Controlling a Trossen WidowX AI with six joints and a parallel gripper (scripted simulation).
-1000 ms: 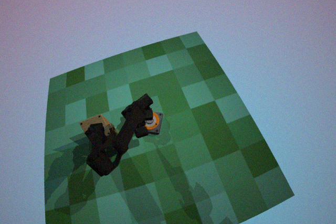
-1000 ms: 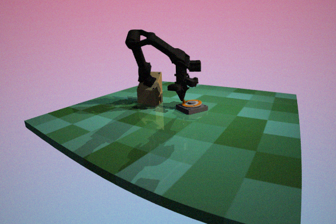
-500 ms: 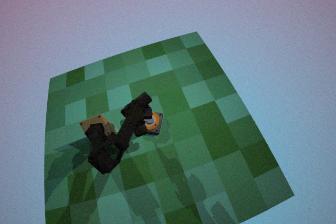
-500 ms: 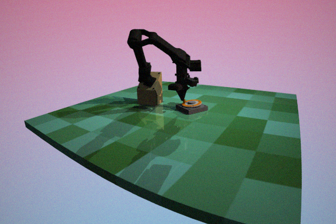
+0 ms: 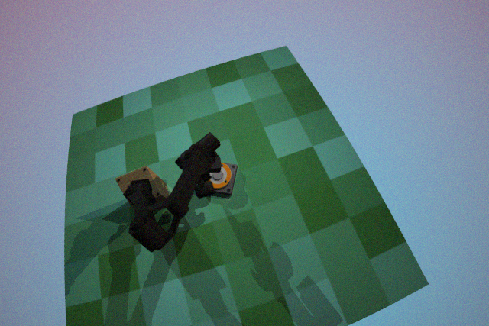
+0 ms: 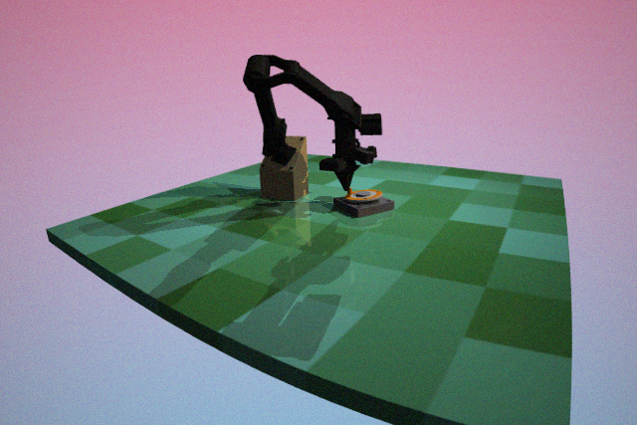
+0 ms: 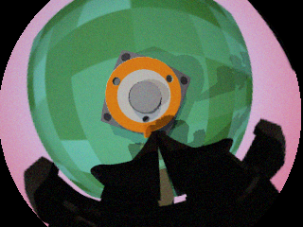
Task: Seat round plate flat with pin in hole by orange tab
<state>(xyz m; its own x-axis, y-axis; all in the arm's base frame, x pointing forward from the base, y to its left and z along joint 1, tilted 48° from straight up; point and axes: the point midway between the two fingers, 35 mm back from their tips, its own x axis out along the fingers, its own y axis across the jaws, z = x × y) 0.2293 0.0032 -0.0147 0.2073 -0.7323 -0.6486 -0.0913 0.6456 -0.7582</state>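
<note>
Now: gripper tip 5 cm short of the dark square base, 2 cm above it and 1 cm to the right of it.
</note>
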